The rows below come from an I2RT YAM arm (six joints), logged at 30 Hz.
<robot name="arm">
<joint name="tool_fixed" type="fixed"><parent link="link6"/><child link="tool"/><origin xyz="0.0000 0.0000 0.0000" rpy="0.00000 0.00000 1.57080"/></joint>
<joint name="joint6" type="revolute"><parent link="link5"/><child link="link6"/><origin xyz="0.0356 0.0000 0.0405" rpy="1.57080 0.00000 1.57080"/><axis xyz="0 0 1"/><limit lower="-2.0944" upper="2.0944"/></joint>
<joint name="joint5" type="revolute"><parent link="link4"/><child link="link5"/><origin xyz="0.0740 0.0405 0.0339" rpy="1.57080 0.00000 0.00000"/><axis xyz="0 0 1"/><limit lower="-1.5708" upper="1.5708"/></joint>
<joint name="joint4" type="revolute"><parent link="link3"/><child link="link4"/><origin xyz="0.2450 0.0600 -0.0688" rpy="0.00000 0.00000 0.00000"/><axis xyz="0 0 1"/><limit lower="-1.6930" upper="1.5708"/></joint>
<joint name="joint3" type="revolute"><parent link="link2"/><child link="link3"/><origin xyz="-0.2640 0.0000 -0.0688" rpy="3.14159 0.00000 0.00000"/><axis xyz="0 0 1"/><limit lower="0.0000" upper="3.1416"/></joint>
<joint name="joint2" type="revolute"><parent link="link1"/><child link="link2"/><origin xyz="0.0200 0.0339 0.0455" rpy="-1.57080 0.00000 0.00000"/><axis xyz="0 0 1"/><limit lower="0.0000" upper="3.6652"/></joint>
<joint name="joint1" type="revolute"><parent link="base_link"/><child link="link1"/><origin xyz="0.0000 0.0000 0.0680" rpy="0.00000 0.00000 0.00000"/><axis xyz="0 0 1"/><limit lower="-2.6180" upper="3.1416"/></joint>
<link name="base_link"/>
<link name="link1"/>
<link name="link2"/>
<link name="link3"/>
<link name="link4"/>
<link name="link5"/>
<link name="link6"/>
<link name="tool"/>
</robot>
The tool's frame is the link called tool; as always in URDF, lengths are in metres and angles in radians.
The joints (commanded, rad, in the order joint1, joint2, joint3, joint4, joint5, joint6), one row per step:
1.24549 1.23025 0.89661 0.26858 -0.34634 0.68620
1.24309 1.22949 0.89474 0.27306 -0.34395 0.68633
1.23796 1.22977 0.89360 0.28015 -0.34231 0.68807
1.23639 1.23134 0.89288 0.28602 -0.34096 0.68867
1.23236 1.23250 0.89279 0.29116 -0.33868 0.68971
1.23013 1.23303 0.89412 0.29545 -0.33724 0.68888
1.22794 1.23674 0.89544 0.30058 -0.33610 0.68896
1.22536 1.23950 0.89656 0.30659 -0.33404 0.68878
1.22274 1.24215 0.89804 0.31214 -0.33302 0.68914
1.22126 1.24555 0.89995 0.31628 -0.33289 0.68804
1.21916 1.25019 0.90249 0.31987 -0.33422 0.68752
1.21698 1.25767 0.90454 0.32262 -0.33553 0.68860
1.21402 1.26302 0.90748 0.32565 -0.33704 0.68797
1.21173 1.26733 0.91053 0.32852 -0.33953 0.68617
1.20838 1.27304 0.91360 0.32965 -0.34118 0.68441
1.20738 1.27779 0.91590 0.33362 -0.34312 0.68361
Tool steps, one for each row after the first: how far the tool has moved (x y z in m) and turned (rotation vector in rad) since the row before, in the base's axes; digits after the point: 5 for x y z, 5 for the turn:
0.00069 -0.00038 0.00001 0.00314 -0.00109 -0.00479
0.00151 -0.00036 0.00028 0.00531 -0.00019 -0.00686
0.00060 0.00020 -0.00005 0.00335 -0.00064 -0.00295
0.00129 -0.00008 0.00020 0.00363 -0.00035 -0.00636
0.00073 -0.00002 0.00079 0.00478 -0.00259 -0.00363
0.00094 0.00064 0.00002 0.00257 -0.00088 -0.00333
0.00102 0.00040 0.00030 0.00409 -0.00173 -0.00463
0.00099 0.00038 0.00040 0.00411 -0.00116 -0.00365
0.00070 0.00064 0.00020 0.00247 -0.00201 -0.00158
0.00092 0.00085 0.00002 0.00140 -0.00100 -0.00076
0.00116 0.00141 -0.00103 -0.00248 0.00204 -0.00090
0.00123 0.00093 -0.00011 0.00059 -0.00080 -0.00143
0.00093 0.00077 0.00020 0.00150 -0.00230 0.00025
0.00137 0.00095 -0.00038 -0.00143 -0.00118 -0.00165
0.00062 0.00096 -0.00008 0.00142 -0.00129 0.00096

